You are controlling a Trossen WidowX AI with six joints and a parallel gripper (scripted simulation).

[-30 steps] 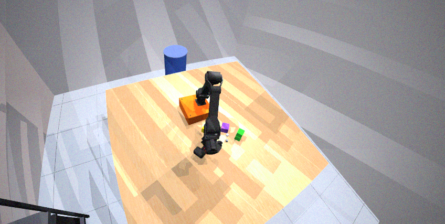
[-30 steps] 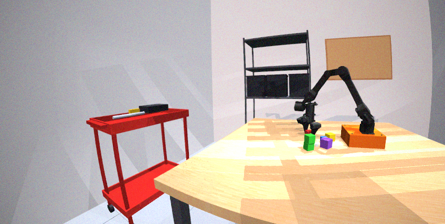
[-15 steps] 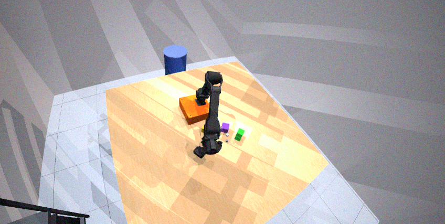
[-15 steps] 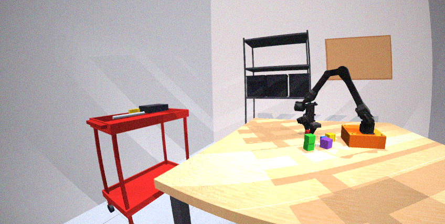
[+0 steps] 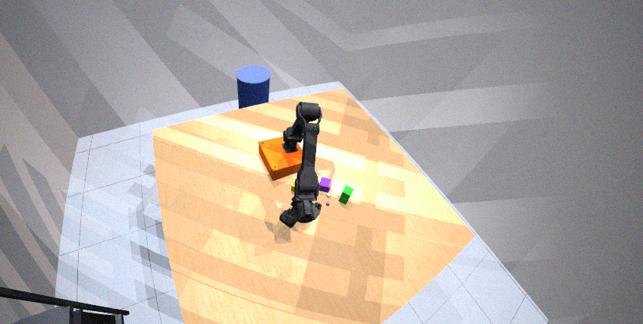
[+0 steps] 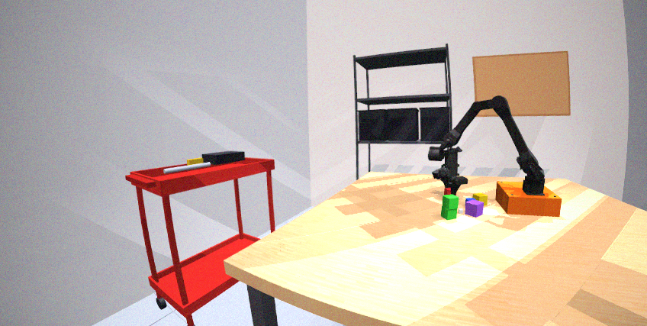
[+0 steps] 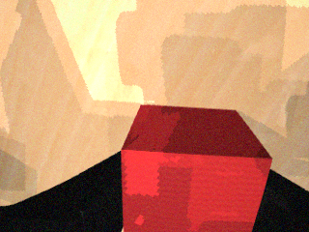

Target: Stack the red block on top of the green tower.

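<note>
Right now the purple block is 180 mm to the left of my gripper tip, 90 mm behind it and 10 mm above it. From my gripper tip the other things lie so: blue block: 100 mm to the left, 80 mm behind; then yellow block: 120 mm behind, 60 mm to the left, 10 mm above; then red block: 10 mm above.
</note>
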